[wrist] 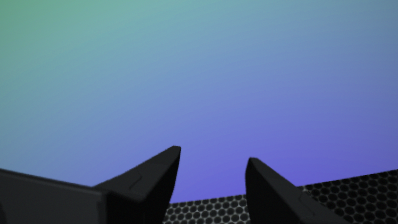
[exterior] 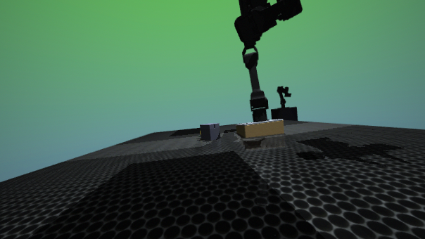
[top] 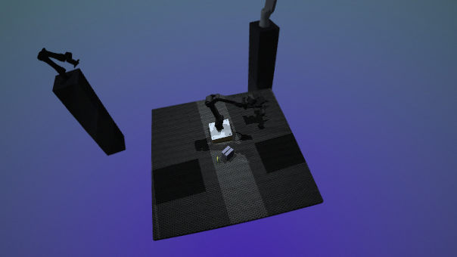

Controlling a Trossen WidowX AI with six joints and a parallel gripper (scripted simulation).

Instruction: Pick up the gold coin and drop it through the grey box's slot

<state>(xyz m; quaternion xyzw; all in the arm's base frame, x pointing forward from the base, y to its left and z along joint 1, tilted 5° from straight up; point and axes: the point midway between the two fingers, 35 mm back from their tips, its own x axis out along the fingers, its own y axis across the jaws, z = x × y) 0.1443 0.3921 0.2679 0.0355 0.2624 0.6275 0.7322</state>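
The gold coin is 140 mm ahead of my gripper tip, 530 mm to the right of it and 320 mm below it.
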